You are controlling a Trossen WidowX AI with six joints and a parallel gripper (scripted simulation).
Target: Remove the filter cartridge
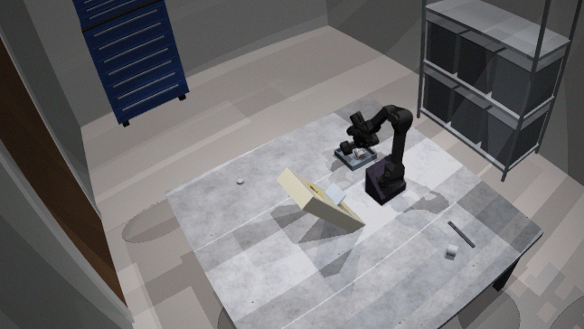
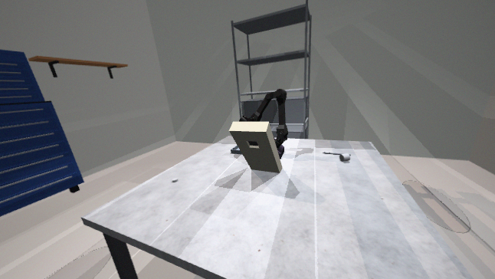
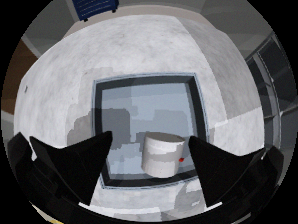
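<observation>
My gripper tip is 2 cm above the round filter cartridge, 1 cm to the right of it and 1 cm past it. Also, from my gripper tip: service panel: 37 cm ahead, 27 cm to the left, 12 cm above; tray: 4 cm below, 1 cm to the right.
</observation>
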